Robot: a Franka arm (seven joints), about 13 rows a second.
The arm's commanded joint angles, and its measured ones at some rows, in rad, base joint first. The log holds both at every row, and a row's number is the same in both.
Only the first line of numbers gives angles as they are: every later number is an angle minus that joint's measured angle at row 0.
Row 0, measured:
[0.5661 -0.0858 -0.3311 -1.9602 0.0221 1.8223 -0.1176]
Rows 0 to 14, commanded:
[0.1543 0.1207 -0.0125 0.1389 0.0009 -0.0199 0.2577]
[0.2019 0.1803 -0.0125 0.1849 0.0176 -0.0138 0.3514]
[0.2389 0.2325 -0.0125 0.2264 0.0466 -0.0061 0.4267]
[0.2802 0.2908 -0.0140 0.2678 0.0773 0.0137 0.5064]
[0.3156 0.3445 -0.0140 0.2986 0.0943 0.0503 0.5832]
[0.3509 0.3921 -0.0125 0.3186 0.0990 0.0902 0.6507]
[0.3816 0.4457 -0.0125 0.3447 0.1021 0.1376 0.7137]
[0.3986 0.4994 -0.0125 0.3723 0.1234 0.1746 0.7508]
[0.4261 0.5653 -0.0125 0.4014 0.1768 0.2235 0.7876]
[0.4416 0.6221 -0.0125 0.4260 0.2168 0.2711 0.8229]
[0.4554 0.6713 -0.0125 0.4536 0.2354 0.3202 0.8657]
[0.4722 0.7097 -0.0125 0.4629 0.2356 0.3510 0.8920]
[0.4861 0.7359 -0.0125 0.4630 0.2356 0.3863 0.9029]
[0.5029 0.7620 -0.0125 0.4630 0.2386 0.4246 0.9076]
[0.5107 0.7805 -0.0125 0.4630 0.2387 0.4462 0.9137]
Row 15, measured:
[0.4932 0.7292 0.0030 0.4119 0.2076 0.4213 0.8979]
